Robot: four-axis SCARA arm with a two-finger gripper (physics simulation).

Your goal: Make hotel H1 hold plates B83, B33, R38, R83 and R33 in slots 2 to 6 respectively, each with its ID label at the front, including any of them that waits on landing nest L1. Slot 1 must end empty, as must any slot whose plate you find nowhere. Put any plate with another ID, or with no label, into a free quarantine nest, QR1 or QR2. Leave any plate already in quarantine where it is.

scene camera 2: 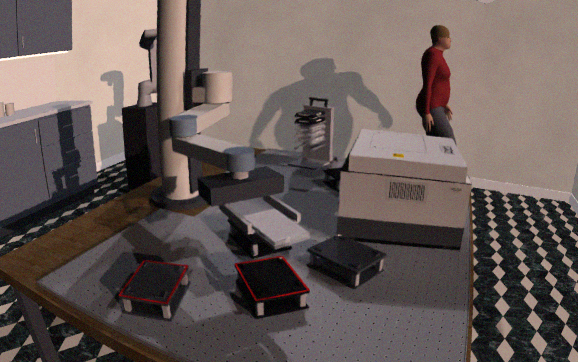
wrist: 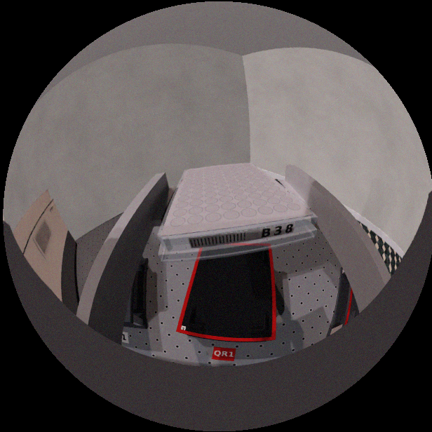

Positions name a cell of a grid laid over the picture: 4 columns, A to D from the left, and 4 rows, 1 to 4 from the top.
Labels:
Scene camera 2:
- my gripper: B3
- hotel H1: C2
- landing nest L1: C3
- red-rimmed nest QR2: B4
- large white instrument: C3

